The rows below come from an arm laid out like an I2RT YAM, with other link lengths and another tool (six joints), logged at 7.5 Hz.
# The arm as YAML. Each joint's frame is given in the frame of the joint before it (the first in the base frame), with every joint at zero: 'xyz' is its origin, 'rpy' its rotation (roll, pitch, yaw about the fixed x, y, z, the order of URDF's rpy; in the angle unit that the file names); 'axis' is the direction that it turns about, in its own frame. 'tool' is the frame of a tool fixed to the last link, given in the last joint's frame.
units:
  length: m
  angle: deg
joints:
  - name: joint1
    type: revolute
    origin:
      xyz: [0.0, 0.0, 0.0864]
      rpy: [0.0, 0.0, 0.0]
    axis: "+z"
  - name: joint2
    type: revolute
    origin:
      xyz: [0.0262, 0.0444, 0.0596]
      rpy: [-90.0, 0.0, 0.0]
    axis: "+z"
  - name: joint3
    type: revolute
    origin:
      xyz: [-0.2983, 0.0, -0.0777]
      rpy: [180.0, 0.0, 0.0]
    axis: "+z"
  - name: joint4
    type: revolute
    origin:
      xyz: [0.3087, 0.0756, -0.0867]
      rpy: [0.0, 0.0, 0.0]
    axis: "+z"
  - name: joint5
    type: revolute
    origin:
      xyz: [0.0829, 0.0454, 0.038]
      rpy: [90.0, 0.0, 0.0]
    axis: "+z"
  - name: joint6
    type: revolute
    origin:
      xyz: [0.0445, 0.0, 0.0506]
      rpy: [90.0, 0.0, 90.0]
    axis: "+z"
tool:
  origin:
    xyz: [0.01, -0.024, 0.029]
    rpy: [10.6, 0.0, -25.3]
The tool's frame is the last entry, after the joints.
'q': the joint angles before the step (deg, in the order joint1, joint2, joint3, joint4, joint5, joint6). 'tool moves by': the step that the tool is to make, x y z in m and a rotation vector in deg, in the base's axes. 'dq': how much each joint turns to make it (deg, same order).
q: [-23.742 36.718 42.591 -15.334 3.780 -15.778]
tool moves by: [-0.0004 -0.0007 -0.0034 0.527 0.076 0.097]
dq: [-0.283 -0.225 -0.529 -0.003 -0.450 0.382]
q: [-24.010 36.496 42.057 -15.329 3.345 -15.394]
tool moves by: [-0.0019 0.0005 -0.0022 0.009 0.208 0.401]
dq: [-0.302 -0.581 -0.438 -0.326 -0.679 -0.196]
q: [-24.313 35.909 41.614 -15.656 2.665 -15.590]
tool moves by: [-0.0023 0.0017 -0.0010 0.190 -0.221 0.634]
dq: [-0.066 -0.740 -0.389 -0.234 -0.735 0.140]
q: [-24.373 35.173 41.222 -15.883 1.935 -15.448]
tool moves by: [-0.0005 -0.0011 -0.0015 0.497 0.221 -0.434]
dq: [-0.194 -0.015 -0.065 -0.371 0.174 0.397]
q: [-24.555 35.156 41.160 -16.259 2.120 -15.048]
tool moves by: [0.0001 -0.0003 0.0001 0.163 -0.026 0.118]
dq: [-0.125 0.058 0.057 -0.047 -0.268 0.113]
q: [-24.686 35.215 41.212 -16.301 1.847 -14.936]
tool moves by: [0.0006 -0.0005 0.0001 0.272 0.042 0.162]
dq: [-0.131 0.203 0.143 -0.096 -0.329 0.173]
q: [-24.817 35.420 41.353 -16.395 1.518 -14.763]
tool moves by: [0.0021 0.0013 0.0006 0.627 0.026 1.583]
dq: [0.018 0.396 0.350 -0.244 -1.641 0.261]
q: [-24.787 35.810 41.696 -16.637 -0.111 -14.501]
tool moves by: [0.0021 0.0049 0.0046 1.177 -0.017 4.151]
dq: [-0.017 0.440 1.220 -1.248 -4.296 0.262]
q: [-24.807 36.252 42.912 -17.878 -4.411 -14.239]
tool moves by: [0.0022 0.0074 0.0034 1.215 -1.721 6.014]
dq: [-0.018 -0.135 0.013 0.995 -6.266 0.685]
